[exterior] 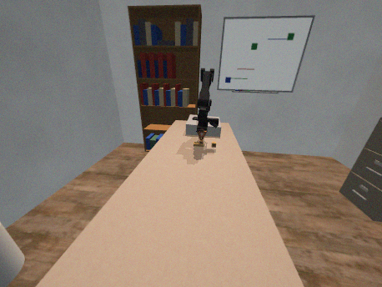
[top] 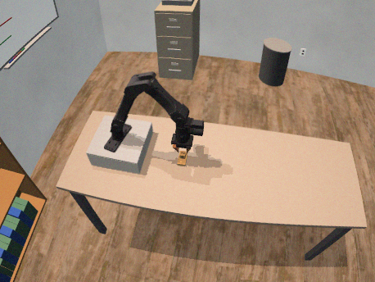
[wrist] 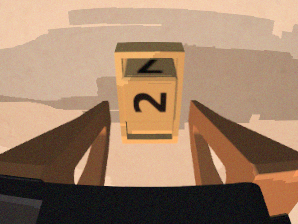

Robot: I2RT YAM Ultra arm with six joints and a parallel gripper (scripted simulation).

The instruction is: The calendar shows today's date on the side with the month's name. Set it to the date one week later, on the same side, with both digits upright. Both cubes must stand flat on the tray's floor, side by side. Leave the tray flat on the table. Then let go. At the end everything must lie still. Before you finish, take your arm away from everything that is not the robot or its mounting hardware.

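The calendar tray lies 20 mm to the right of my hand and 50 mm below it. Also, from my hand: wooden digit cube (20 mm behind, 90 mm to the left, 40 mm below).
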